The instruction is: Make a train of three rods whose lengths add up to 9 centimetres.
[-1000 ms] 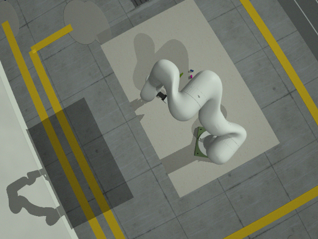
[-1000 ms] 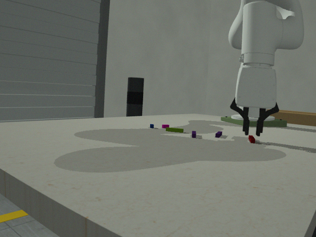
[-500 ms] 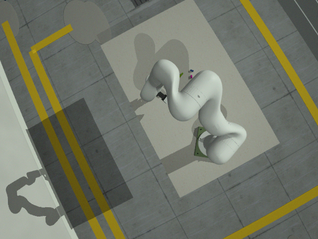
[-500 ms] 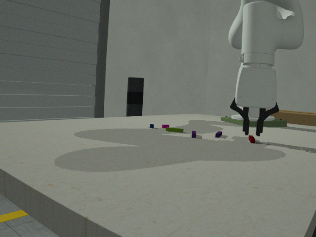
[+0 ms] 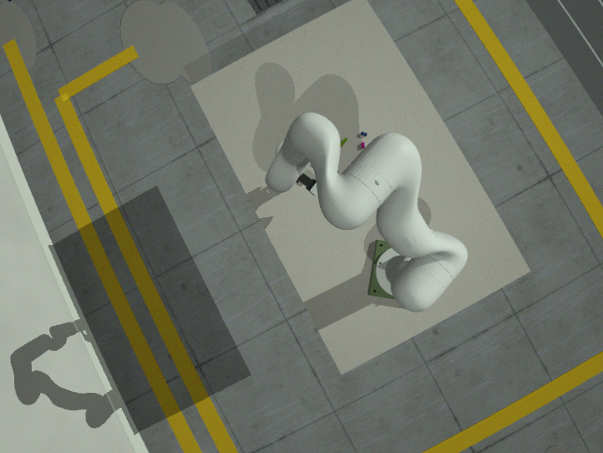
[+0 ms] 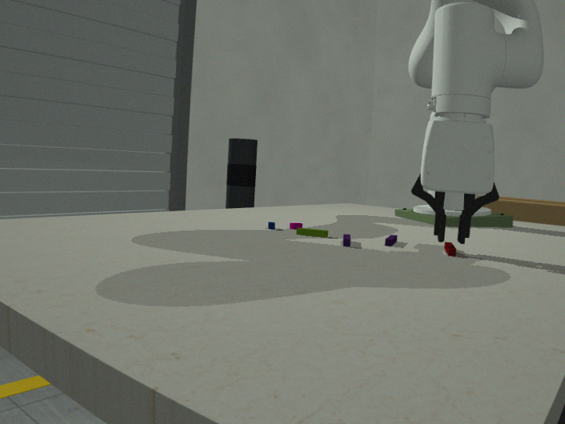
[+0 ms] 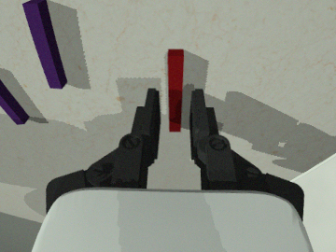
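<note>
My gripper is now 30 mm above the red rod. From my hand the other things lie so: lime rod (60 mm ahead, 210 mm to the right, 30 mm below); then magenta rod (20 mm ahead, 280 mm to the right, 30 mm below).
</note>
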